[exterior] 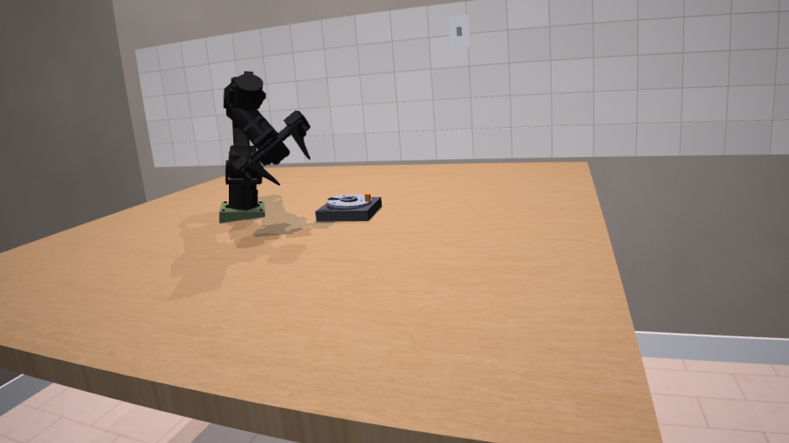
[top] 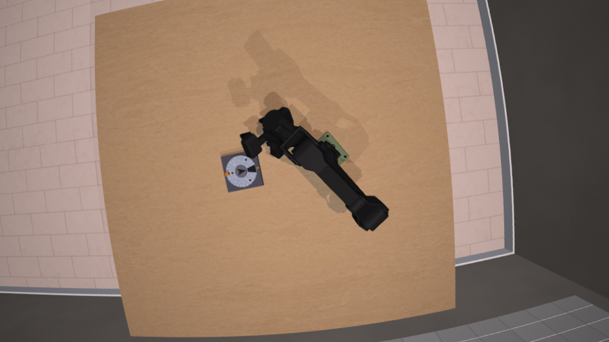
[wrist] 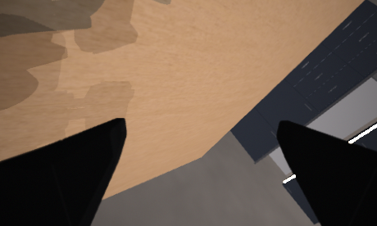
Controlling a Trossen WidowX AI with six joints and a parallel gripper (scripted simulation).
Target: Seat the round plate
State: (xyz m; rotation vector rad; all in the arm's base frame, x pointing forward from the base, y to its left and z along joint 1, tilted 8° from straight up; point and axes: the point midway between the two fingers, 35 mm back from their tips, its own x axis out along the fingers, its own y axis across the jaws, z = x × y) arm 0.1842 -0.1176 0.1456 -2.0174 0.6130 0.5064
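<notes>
My hand is 120 mm to the right of the round plate, 120 mm above it and 90 mm short of it. From my hand the other things lie so: dark square base (140 mm below, 120 mm to the left, 90 mm ahead); then raised centre hub (120 mm to the left, 120 mm below, 90 mm ahead).
</notes>
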